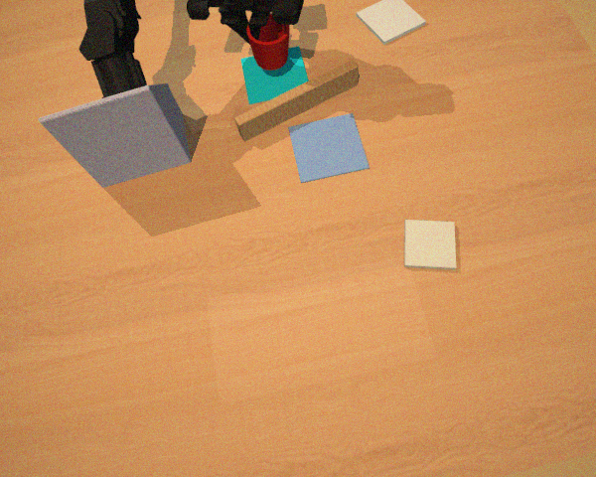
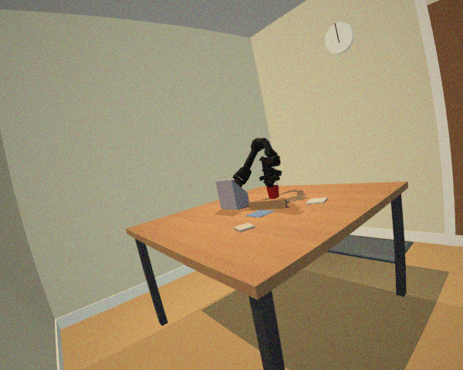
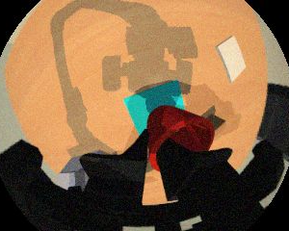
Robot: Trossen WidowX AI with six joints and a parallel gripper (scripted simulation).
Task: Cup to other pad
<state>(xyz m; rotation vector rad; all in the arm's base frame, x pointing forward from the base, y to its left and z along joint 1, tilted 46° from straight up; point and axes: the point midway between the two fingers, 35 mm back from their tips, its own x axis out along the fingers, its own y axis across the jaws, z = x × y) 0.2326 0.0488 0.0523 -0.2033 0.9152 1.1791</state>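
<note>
Now: gripper tip 40 mm short of the orange marble, 10 mm to the left of it and 20 mm above it. Also, from my gripper tip: low wooden bar: 40 mm ahead, 120 mm to the right, 60 mm below; then red cup: 30 mm ahead, 20 mm to the right; then cyan pad: 20 mm ahead, 20 mm to the right, 80 mm below.
</note>
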